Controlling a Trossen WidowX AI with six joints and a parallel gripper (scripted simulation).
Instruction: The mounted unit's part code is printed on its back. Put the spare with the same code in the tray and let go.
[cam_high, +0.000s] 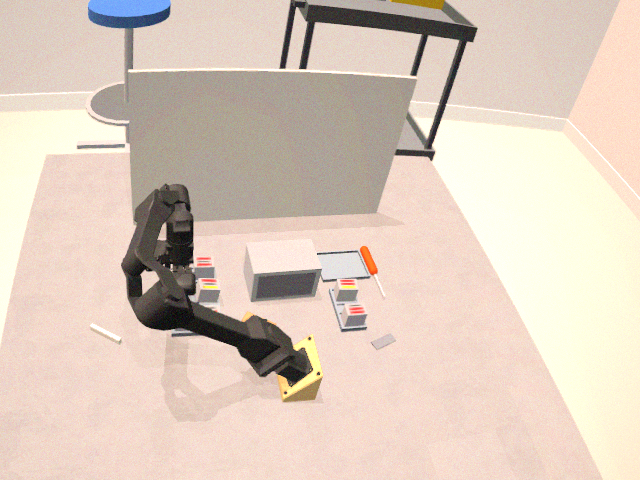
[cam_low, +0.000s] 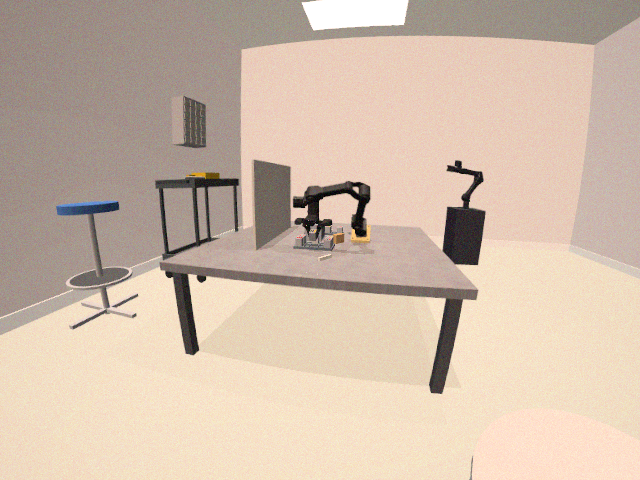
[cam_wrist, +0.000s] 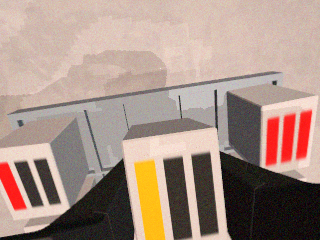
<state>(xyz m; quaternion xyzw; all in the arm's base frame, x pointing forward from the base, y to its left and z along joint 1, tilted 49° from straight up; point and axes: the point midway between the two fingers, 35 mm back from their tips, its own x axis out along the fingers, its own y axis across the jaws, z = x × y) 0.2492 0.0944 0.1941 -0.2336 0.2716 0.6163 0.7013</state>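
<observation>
My gripper tip is 6 cm short of the flat grey tray, 42 cm to the left of it and 5 cm above it. From my gripper tip the other things lie so: white stick: 8 cm behind, 18 cm to the left, 5 cm below; spare block: 3 cm above; mounted unit: 3 cm ahead, 24 cm to the right.
</observation>
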